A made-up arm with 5 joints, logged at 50 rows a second.
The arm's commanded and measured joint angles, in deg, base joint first. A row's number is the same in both.
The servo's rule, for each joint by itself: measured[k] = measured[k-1] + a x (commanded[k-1-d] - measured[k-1]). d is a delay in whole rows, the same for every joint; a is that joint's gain. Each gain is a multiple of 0.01, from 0.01 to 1. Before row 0 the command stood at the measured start. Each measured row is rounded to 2 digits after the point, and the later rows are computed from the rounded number. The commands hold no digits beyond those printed.
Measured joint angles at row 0: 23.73 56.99 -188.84 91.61 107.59
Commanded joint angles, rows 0 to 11: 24.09 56.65 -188.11 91.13 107.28; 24.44 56.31 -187.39 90.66 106.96; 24.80 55.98 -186.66 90.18 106.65; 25.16 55.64 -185.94 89.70 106.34; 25.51 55.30 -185.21 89.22 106.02; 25.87 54.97 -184.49 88.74 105.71; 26.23 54.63 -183.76 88.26 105.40; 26.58 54.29 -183.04 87.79 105.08; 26.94 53.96 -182.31 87.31 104.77; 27.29 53.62 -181.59 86.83 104.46; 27.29 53.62 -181.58 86.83 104.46; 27.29 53.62 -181.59 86.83 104.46
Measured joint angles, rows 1 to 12: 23.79 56.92 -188.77 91.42 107.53; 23.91 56.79 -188.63 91.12 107.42; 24.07 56.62 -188.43 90.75 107.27; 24.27 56.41 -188.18 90.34 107.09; 24.49 56.18 -187.88 89.90 106.89; 24.74 55.93 -187.54 89.45 106.67; 25.01 55.66 -187.16 88.99 106.43; 25.29 55.37 -186.75 88.52 106.17; 25.59 55.07 -186.31 88.05 105.90; 25.90 54.77 -185.84 87.57 105.63; 26.15 54.53 -185.41 87.28 105.41; 26.36 54.34 -185.03 87.10 105.23
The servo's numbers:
d 0
a 0.18 0.21 0.10 0.39 0.19

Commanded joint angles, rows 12 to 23: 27.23 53.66 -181.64 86.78 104.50; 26.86 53.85 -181.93 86.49 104.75; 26.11 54.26 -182.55 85.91 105.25; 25.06 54.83 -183.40 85.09 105.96; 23.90 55.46 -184.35 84.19 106.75; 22.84 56.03 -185.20 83.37 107.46; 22.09 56.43 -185.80 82.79 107.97; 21.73 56.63 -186.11 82.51 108.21; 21.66 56.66 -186.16 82.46 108.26; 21.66 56.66 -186.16 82.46 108.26; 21.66 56.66 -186.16 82.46 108.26; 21.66 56.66 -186.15 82.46 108.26
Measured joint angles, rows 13 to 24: 26.52 54.20 -184.69 86.98 105.09; 26.58 54.13 -184.41 86.79 105.03; 26.50 54.16 -184.22 86.45 105.07; 26.24 54.30 -184.14 85.92 105.24; 25.82 54.54 -184.16 85.25 105.53; 25.28 54.85 -184.26 84.52 105.90; 24.71 55.18 -184.41 83.85 106.29; 24.17 55.48 -184.58 83.33 106.65; 23.72 55.73 -184.74 82.99 106.96; 23.35 55.93 -184.88 82.78 107.21; 23.05 56.08 -185.01 82.66 107.41; 22.80 56.20 -185.12 82.58 107.57
